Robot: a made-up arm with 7 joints. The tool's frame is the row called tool. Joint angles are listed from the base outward. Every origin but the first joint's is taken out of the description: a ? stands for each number. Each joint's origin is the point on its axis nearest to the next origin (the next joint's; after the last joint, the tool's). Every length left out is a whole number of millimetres.
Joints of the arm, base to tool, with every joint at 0 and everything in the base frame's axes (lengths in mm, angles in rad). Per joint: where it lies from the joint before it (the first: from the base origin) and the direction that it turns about. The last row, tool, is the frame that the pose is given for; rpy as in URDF.
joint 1: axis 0 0 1 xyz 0 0 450
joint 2: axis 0 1 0 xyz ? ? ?
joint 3: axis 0 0 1 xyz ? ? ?
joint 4: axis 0 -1 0 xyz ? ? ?
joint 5: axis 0 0 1 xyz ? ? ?
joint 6: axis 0 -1 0 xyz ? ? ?
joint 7: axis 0 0 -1 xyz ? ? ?
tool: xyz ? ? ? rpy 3.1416 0 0
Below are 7 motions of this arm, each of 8 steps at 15 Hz.
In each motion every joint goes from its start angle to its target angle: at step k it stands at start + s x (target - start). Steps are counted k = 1, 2, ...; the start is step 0. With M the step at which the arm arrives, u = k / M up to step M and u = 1 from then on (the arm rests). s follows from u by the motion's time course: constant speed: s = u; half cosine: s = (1 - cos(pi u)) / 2; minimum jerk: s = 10 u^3 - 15 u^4 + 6 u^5.
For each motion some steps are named. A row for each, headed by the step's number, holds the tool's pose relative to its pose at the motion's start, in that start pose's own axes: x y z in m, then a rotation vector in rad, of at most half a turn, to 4 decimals.
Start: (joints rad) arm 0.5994 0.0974 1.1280 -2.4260 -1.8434 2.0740 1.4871
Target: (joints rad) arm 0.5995 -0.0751 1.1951 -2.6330 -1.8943 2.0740 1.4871
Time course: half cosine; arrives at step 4
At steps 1, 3, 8:
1: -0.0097 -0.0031 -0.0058 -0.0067 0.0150 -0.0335
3: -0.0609 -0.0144 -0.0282 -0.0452 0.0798 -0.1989
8: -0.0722 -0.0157 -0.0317 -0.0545 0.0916 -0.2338

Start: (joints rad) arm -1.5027 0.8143 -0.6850 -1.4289 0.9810 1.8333 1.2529
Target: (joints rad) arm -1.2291 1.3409 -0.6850 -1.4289 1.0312 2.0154 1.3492
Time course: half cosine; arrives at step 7
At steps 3, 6, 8:
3: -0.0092 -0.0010 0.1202 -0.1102 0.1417 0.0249
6: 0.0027 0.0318 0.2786 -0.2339 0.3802 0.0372
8: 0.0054 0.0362 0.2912 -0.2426 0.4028 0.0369

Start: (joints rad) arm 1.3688 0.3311 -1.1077 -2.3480 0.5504 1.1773 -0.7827
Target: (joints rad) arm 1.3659 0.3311 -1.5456 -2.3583 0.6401 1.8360 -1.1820
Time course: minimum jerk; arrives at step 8
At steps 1, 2, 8:
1: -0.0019 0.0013 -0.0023 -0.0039 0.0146 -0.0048
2: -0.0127 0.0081 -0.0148 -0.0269 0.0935 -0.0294
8: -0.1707 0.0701 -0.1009 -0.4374 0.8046 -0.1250

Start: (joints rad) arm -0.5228 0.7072 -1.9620 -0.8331 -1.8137 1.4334 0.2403
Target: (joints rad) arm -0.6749 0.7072 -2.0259 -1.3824 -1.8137 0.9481 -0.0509
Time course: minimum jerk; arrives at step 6
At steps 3, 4, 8:
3: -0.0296 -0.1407 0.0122 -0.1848 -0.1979 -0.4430
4: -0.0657 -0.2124 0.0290 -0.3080 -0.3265 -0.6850
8: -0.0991 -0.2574 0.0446 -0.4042 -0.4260 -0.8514

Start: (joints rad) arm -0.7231 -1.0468 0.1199 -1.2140 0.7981 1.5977 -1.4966
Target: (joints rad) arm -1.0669 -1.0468 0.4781 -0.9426 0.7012 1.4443 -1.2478
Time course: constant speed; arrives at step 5
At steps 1, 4, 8:
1: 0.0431 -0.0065 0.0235 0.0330 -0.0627 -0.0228
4: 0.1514 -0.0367 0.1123 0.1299 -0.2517 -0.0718
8: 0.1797 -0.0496 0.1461 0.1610 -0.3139 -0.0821

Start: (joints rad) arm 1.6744 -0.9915 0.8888 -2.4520 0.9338 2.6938 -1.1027
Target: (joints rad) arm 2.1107 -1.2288 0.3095 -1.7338 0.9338 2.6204 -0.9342
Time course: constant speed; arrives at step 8
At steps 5, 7, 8:
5: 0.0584 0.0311 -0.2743 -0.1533 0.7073 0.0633
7: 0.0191 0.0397 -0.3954 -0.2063 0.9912 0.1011
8: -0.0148 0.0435 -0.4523 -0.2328 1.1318 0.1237

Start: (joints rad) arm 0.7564 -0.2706 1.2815 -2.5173 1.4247 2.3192 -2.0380
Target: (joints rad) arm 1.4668 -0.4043 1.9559 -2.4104 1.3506 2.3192 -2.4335
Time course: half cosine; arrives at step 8
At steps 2, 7, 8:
2: 0.0488 -0.0338 0.0444 0.1288 -0.0295 -0.2261
7: 0.1431 -0.4028 0.1834 0.8764 -0.0492 -1.4741
8: 0.1381 -0.4228 0.1834 0.9135 -0.0445 -1.5307

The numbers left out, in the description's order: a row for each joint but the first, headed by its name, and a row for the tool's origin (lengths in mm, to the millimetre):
joint 2: 0 0 0
joint 3: 0 0 274
joint 4: 52 0 0
joint 5: -71 0 329
joint 6: 0 0 0
joint 7: 94 0 0
tool: 0 0 0

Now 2 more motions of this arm.
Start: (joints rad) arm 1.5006 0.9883 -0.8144 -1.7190 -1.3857 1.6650 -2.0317
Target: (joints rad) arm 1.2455 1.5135 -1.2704 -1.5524 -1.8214 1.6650 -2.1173
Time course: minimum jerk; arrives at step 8
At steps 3, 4, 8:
3: 0.0140 0.0445 0.0707 0.2328 -0.0645 -0.1116
4: 0.0297 0.0712 0.1255 0.4178 -0.1327 -0.2173
8: 0.0688 0.1061 0.2291 0.8048 -0.3361 -0.4890

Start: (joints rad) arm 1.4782 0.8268 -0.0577 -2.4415 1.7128 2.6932 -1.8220
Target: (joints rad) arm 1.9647 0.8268 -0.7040 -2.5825 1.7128 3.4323 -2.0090
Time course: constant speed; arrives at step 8
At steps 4, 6, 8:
4: -0.0168 0.0105 -0.0804 -0.5816 -0.1718 -0.0753
6: -0.0203 0.0000 -0.1204 -0.8641 -0.2561 -0.1017
8: -0.0226 -0.0189 -0.1565 -1.1385 -0.3390 -0.1117

